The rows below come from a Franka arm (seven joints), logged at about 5 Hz.
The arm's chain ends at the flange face. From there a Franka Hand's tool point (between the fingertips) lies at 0.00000 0.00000 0.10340 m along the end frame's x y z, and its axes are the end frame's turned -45 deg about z.
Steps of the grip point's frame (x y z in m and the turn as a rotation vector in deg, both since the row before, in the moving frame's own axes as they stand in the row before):
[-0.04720 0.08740 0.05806 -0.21 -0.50 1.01]
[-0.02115 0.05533 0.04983 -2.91 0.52 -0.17]
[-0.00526 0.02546 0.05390 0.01 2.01 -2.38]
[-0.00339 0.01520 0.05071 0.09 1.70 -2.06]
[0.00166 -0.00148 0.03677 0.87 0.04 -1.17]
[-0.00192 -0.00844 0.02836 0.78 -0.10 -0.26]
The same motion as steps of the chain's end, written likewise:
[0.02880 0.09427 0.05806 -0.50 -0.21 1.01]
[0.01979 0.05104 0.04997 -1.69 2.43 -0.17]
[0.01179 0.02435 0.05396 1.43 1.41 -2.38]
[0.00634 0.01547 0.05076 1.27 1.14 -2.06]
[0.00120 -0.00107 0.03678 0.64 -0.59 -1.17]
[-0.00620 -0.00375 0.02837 0.48 -0.62 -0.26]

